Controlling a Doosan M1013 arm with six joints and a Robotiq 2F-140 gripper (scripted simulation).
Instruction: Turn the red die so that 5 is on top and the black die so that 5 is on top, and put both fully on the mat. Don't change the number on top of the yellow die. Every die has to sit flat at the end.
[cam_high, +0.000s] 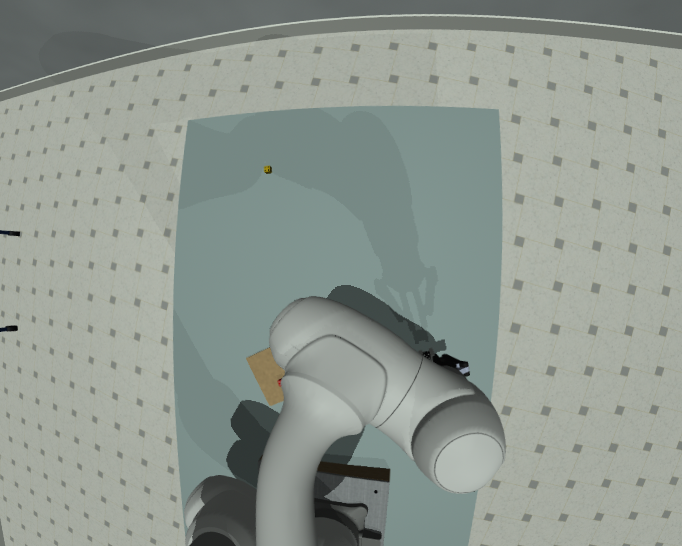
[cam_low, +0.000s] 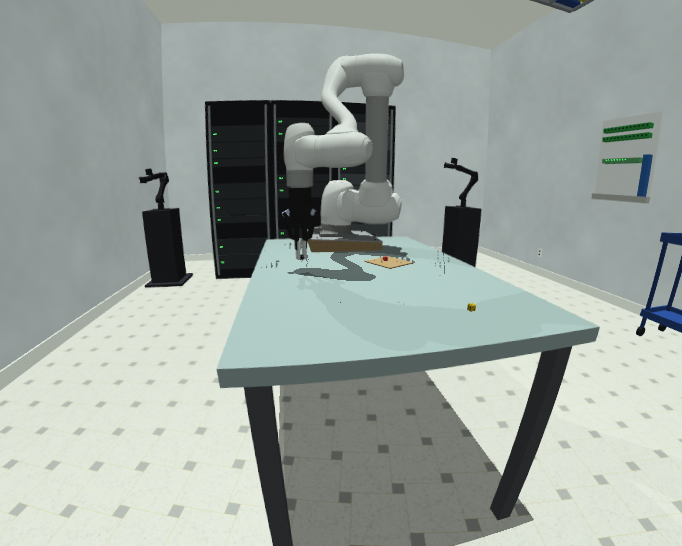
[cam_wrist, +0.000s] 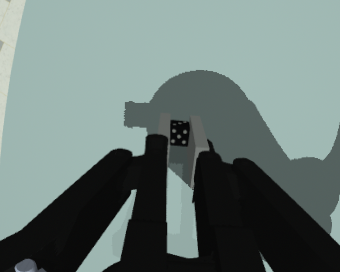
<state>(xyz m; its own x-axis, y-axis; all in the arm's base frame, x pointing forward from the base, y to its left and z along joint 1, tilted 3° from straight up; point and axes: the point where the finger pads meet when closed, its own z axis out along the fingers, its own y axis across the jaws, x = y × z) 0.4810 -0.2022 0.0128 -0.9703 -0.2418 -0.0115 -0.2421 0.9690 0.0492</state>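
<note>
The tan mat lies 350 mm to the left of my hand, 80 mm below it and 80 mm behind it. Also, from my hand: black die (30 mm below); yellow die (440 mm ahead, 400 mm to the left, 70 mm below); red die (340 mm to the left, 100 mm behind, 70 mm below).
</note>
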